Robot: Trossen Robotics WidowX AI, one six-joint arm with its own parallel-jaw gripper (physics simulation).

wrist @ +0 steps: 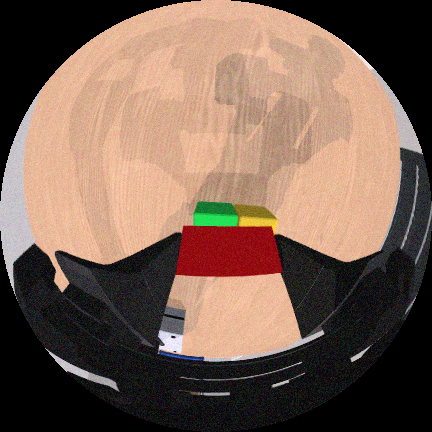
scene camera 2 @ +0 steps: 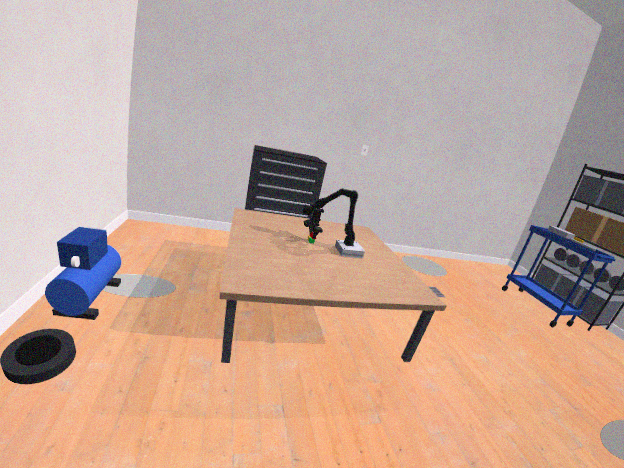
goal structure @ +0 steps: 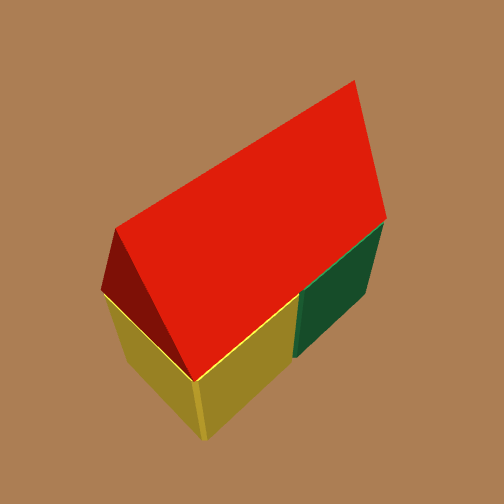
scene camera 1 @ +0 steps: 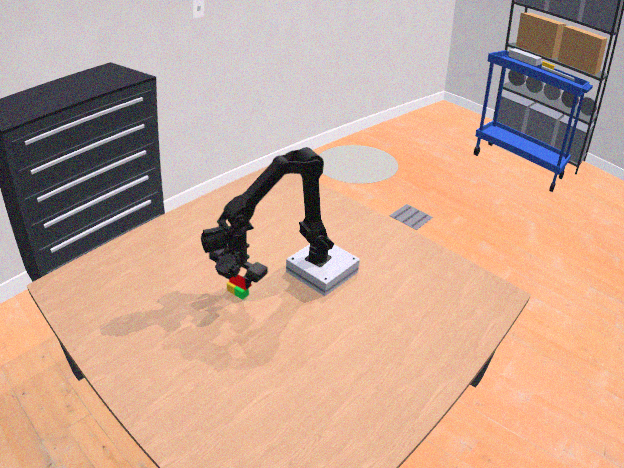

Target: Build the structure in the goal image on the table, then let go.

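Seen in the pictures: gripper, fingertip midpoint: [wrist: 228, 239] [scene camera 2: 311, 236] [scene camera 1: 238, 283]; arm's base at its link origin: [scene camera 2: 348, 244] [scene camera 1: 318, 258].
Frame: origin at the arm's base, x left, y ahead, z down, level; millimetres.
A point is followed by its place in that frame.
Note:
A red block [scene camera 1: 237, 282] {x -129, y 248, z 7 mm} [scene camera 2: 312, 235] {x -126, y 243, z 3 mm} [wrist: 229, 251] {x -126, y 244, z -1 mm} is between the fingers of my gripper [wrist: 228, 239] {x -126, y 246, z 11 mm}, which is shut on it near the table's surface. A green block [scene camera 1: 241, 292] {x -104, y 260, z 26 mm} [scene camera 2: 311, 240] {x -101, y 253, z 33 mm} [wrist: 215, 219] {x -117, y 256, z 23 mm} and a yellow block [scene camera 1: 230, 287] {x -149, y 260, z 32 mm} [wrist: 257, 221] {x -149, y 256, z 23 mm} stand side by side on the table [scene camera 1: 352, 372] {x 325, y 303, z 56 mm} [scene camera 2: 322, 277] {x 381, y 342, z 56 mm}. The red block is right above them, over part of their tops; in scene camera 1 it looks to be resting on them or very close. Whether it touches them is hard to tell. The fingers partly hide the red block in both scene views.
The arm's light grey base [scene camera 1: 322, 274] {x 55, y 57, z 1 mm} [scene camera 2: 349, 249] {x 82, y 31, z 3 mm} stands on the table beside the blocks. A dark drawer cabinet [scene camera 1: 100, 166] [scene camera 2: 287, 181] stands behind the table. A blue cart [scene camera 1: 524, 146] and a shelf rack stand off to the right, away from the table.

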